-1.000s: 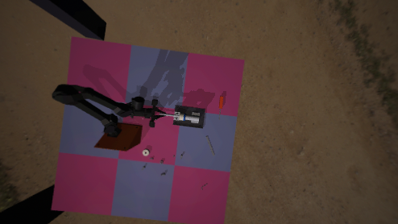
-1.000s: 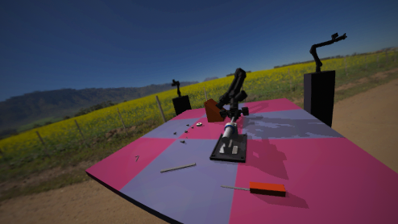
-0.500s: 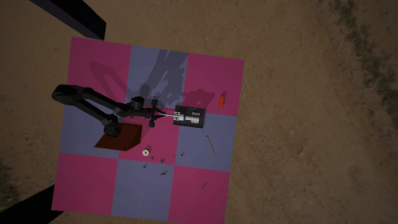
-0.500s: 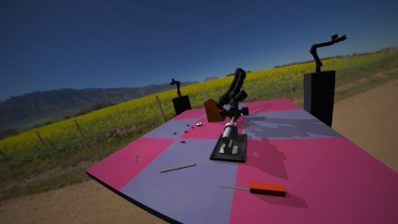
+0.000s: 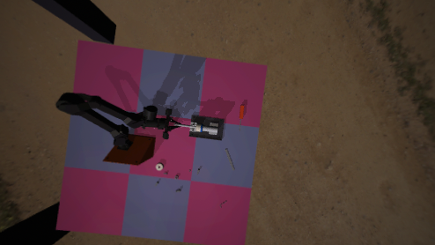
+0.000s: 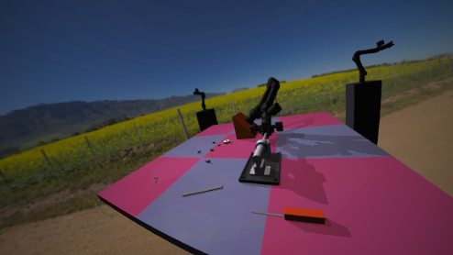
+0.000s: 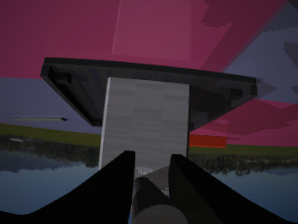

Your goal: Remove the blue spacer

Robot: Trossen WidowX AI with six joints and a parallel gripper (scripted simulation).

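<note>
The blue spacer is 14 cm ahead of my gripper tip, 1 cm to the left of it and 2 cm above it. Round my gripper tip: white ring 11 cm behind, 32 cm to the right, 6 cm below; screwdriver 39 cm ahead, 11 cm to the left, 6 cm below.
</note>
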